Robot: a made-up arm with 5 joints. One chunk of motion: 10 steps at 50 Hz.
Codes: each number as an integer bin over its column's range. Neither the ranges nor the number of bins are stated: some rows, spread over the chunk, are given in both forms.
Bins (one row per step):
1: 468 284 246 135 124
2: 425 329 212 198 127
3: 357 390 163 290 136
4: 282 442 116 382 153
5: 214 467 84 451 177
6: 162 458 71 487 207
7: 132 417 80 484 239
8: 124 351 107 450 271
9: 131 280 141 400 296
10: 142 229 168 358 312
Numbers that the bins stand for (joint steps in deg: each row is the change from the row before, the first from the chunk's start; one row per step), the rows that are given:
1: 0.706 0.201 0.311 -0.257 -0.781
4: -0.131 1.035 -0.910 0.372 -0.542
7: -0.806 0.903 -1.249 0.631 0.164
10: -0.761 -0.090 -0.422 0.311 0.764
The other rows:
2: 0.513 0.438 -0.009 -0.096 -0.756
3: 0.207 0.761 -0.469 0.138 -0.682
5: -0.437 1.168 -1.211 0.547 -0.345
6: -0.671 1.120 -1.333 0.639 -0.099
8: -0.842 0.555 -0.995 0.545 0.427
9: -0.810 0.179 -0.676 0.418 0.633

